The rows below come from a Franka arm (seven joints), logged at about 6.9 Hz.
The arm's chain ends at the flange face. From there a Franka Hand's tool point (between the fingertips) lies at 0.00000 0.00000 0.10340 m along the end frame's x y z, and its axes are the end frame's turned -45 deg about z.
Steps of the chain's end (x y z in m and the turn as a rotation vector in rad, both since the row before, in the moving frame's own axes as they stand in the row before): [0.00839 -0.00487 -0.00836 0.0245 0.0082 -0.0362]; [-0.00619 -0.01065 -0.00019 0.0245 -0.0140 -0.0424]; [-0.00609 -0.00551 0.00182 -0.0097 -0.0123 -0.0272]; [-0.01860 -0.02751 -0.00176 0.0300 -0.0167 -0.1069]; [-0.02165 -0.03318 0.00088 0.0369 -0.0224 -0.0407]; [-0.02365 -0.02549 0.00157 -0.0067 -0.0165 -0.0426]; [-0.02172 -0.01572 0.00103 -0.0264 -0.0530 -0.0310]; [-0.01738 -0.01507 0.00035 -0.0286 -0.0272 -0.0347]
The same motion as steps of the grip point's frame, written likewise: [0.01174 0.00125 -0.00839 0.0115 0.0231 -0.0362]; [0.00386 -0.01474 -0.00023 0.0272 0.0074 -0.0424]; [-0.00202 -0.00837 0.00181 0.0018 -0.0156 -0.0272]; [0.00709 -0.03606 -0.00182 0.0330 0.0094 -0.1069]; [0.00912 -0.04313 0.00078 0.0419 0.0103 -0.0407]; [-0.00041 -0.03543 0.00155 0.0069 -0.0164 -0.0426]; [-0.01007 -0.02833 0.00085 0.0188 -0.0561 -0.0310]; [-0.00571 -0.02277 0.00027 -0.0010 -0.0395 -0.0347]
